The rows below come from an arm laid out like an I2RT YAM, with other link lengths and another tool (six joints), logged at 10 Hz.
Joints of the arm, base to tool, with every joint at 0 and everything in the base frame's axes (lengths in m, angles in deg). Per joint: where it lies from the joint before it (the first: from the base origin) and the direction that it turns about. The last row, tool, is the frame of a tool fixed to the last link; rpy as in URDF.
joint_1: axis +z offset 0 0 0.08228
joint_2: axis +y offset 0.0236 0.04 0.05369
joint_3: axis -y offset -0.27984 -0.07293 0
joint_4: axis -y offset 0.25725 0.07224 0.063
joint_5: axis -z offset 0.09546 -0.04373 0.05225
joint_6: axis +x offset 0.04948 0 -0.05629
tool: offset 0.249 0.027 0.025 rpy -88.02 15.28 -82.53
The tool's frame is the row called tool.
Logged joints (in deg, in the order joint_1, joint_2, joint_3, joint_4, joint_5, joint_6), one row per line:
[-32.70 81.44 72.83 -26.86 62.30 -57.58]
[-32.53 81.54 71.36 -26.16 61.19 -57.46]
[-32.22 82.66 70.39 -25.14 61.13 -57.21]
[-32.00 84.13 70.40 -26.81 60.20 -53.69]
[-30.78 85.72 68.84 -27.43 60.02 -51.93]
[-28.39 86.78 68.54 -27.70 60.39 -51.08]
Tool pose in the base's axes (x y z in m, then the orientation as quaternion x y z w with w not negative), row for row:
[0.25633 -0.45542 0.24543 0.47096 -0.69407 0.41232 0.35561]
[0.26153 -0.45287 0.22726 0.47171 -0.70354 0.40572 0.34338]
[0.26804 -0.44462 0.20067 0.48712 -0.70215 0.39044 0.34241]
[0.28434 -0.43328 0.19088 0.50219 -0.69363 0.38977 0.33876]
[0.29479 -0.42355 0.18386 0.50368 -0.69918 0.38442 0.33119]
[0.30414 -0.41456 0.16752 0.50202 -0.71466 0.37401 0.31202]
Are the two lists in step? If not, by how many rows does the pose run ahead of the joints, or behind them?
The pose runs 2 rows ahead of the joints: the pose in row i belongs to the joints in row i + 2.
